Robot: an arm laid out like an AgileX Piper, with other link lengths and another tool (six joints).
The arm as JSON. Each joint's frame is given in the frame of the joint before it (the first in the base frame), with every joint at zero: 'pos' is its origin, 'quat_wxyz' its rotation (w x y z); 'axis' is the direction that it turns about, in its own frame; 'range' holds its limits. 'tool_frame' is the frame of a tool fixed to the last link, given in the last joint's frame.
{
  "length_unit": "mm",
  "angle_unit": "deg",
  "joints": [
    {
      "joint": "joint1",
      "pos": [
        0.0,
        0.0,
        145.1
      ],
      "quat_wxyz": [
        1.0,
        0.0,
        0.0,
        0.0
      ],
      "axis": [
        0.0,
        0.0,
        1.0
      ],
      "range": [
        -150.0,
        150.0
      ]
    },
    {
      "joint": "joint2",
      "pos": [
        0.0,
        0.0,
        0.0
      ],
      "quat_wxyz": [
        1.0,
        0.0,
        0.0,
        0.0
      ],
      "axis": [
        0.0,
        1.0,
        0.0
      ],
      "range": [
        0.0,
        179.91
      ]
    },
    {
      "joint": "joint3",
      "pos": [
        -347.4,
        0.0,
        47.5
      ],
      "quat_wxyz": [
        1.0,
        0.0,
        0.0,
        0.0
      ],
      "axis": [
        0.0,
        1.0,
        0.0
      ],
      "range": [
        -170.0,
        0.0
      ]
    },
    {
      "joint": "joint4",
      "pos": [
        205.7,
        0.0,
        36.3
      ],
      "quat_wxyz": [
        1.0,
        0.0,
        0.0,
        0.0
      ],
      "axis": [
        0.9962,
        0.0,
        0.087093
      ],
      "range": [
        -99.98,
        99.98
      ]
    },
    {
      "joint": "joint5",
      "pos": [
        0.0,
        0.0,
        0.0
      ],
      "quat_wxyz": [
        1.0,
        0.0,
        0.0,
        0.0
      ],
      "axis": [
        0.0,
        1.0,
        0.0
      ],
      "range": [
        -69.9,
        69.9
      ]
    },
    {
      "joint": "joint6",
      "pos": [
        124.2,
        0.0,
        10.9
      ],
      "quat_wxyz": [
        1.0,
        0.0,
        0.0,
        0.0
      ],
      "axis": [
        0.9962,
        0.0,
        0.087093
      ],
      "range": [
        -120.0,
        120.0
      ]
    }
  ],
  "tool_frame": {
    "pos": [
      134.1,
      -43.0,
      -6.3
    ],
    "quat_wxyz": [
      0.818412,
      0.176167,
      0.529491,
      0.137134
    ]
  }
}
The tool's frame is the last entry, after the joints.
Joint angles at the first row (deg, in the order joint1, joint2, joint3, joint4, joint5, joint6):
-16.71, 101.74, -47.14, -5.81, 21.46, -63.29
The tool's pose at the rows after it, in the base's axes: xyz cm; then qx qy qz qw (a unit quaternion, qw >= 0):
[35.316 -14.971 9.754 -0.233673 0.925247 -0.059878 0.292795]
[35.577 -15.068 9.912 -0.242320 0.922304 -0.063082 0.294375]
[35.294 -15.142 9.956 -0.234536 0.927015 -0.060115 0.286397]
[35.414 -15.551 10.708 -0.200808 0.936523 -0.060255 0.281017]
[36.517 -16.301 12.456 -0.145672 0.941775 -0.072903 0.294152]
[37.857 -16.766 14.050 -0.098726 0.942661 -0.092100 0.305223]
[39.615 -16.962 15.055 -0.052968 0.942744 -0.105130 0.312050]
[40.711 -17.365 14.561 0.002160 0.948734 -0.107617 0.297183]
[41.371 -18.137 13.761 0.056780 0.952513 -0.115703 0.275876]
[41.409 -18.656 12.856 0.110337 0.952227 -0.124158 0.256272]
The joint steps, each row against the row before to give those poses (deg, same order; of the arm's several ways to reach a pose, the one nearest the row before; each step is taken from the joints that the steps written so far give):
0.00, 0.00, 0.00, 0.00, 0.00, 0.00
0.00, 0.00, -0.11, -0.58, -0.37, -0.46
0.00, 0.00, -1.03, 0.01, 2.18, 0.80
0.13, 0.05, -3.71, -0.01, 4.79, 3.83
0.51, 0.00, -5.37, -0.94, 4.23, 7.50
1.67, 0.66, -5.21, -3.16, 3.51, 9.34
1.76, 2.16, -6.29, -2.06, 3.93, 8.08
0.52, 3.97, -6.84, -0.02, 5.38, 6.18
0.00, 4.24, -6.60, -0.51, 5.43, 5.94
-0.10, 3.29, -4.53, -0.40, 4.06, 5.86

